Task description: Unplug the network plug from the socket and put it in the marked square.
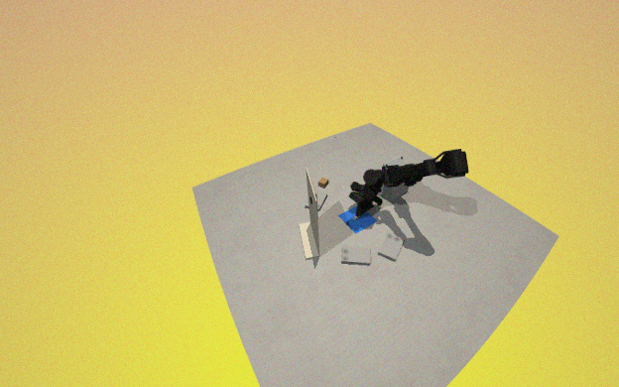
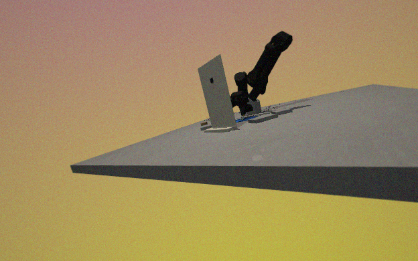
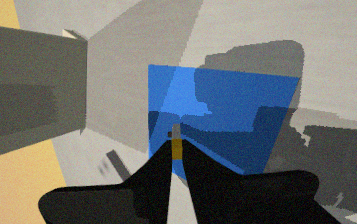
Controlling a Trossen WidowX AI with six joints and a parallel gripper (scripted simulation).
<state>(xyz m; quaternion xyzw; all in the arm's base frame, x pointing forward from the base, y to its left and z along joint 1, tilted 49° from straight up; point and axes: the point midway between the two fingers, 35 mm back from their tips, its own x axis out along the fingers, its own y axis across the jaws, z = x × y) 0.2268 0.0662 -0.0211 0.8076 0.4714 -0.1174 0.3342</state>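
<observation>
Right now the grey plug is 1 cm ahead of my gripper tip. Also, from my gripper tip: grey panel: 21 cm ahead, 1 cm to the right, 11 cm above.
</observation>
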